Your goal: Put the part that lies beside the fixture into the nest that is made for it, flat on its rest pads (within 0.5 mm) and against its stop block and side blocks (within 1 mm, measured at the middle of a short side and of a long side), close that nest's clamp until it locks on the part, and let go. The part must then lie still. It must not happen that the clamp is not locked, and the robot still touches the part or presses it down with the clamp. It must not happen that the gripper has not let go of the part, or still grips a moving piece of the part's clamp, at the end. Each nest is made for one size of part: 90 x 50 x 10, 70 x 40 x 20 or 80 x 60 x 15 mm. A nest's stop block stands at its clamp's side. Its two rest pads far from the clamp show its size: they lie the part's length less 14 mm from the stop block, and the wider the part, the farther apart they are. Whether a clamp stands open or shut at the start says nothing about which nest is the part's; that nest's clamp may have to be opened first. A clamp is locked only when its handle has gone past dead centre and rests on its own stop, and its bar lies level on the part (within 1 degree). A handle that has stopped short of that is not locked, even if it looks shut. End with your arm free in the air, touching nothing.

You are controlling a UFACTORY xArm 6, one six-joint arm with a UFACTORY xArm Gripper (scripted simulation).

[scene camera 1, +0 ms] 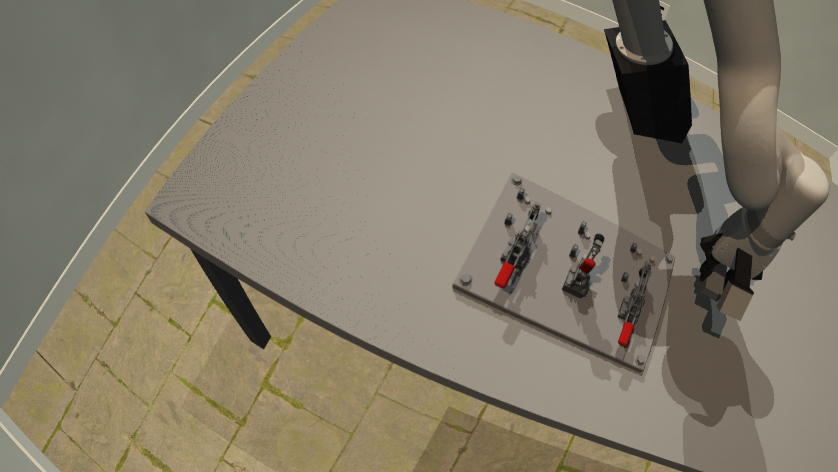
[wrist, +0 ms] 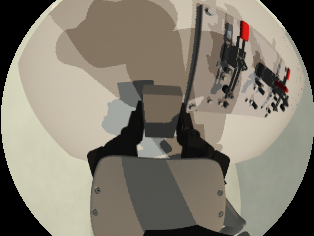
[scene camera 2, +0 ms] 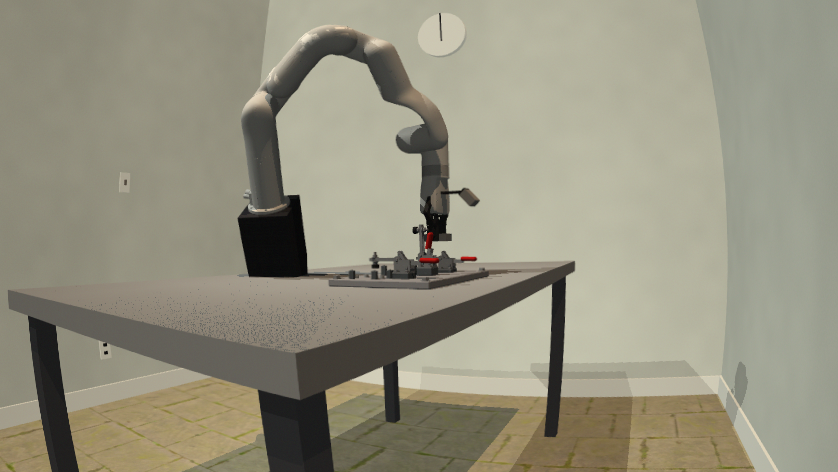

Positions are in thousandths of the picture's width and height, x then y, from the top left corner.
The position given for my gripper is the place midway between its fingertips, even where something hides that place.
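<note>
There's a clamp (scene camera 1: 748,645) here, and a grey block part (wrist: 514,443) too. I can also see a fixture plate (scene camera 1: 638,624), and you'd get the plate in the wrist view (wrist: 658,354) as well. My own gripper (scene camera 1: 850,592) is visible, and you can spot the gripper again in the wrist view (wrist: 511,468) and in scene camera 2 (scene camera 2: 521,510).
</note>
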